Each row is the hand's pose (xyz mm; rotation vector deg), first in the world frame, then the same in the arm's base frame.
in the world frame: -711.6 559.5 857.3 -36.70 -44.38 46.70
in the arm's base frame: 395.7 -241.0 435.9 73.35 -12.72 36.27
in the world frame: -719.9 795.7 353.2 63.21 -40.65 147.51
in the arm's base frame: 83.6 51.8 792.0 -124.43 88.85 -29.73
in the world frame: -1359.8 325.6 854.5 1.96 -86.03 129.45
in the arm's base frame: 17.6 -817.1 442.1 102.03 -111.73 25.18
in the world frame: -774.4 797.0 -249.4 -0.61 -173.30 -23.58
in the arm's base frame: -423.8 323.1 979.4 19.68 -62.31 -93.13
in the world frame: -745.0 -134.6 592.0 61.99 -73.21 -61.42
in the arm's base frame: -115.7 -231.8 -104.1 69.83 48.74 -105.29
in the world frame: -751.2 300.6 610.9 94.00 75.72 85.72
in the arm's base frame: 74.7 -182.8 284.7 -94.66 -24.75 -49.99
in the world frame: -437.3 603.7 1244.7 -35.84 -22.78 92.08
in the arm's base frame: 843.7 -208.3 276.3 86.83 -38.22 76.31
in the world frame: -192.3 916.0 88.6 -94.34 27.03 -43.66
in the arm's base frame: 148.2 650.7 798.3 -29.53 60.62 50.79
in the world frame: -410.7 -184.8 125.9 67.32 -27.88 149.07
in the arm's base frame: -366.3 285.9 -130.7 -120.97 79.79 -35.04
